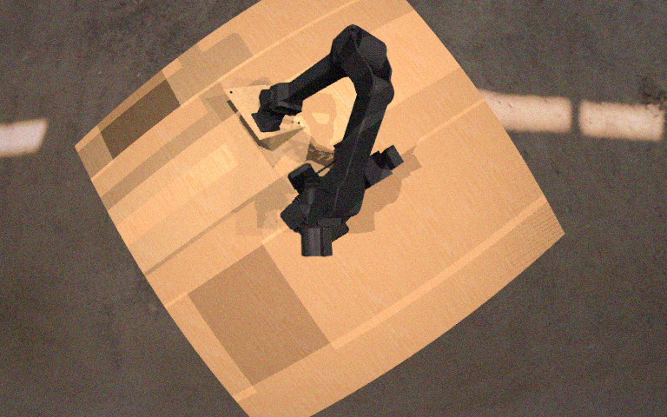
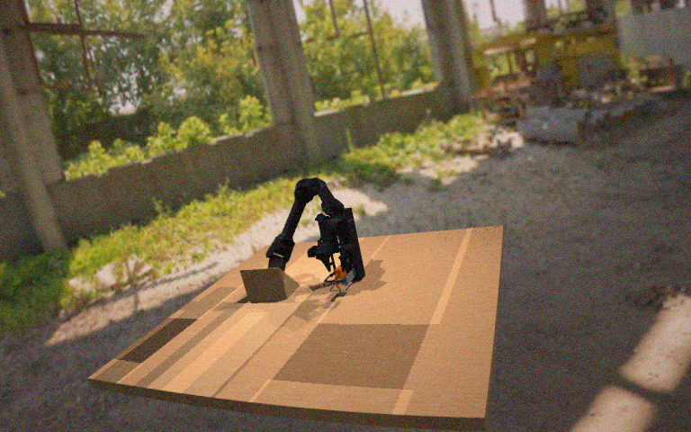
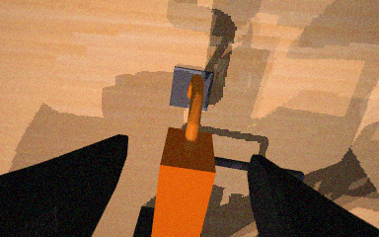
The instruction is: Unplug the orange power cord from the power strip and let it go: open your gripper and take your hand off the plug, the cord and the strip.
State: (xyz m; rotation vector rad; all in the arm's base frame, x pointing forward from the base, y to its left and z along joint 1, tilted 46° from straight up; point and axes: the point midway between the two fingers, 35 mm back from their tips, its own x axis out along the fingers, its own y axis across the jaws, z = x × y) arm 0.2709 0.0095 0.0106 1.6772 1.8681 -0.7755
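Right now my gripper tip is 40 mm to the right of the orange plug and 10 mm above it.
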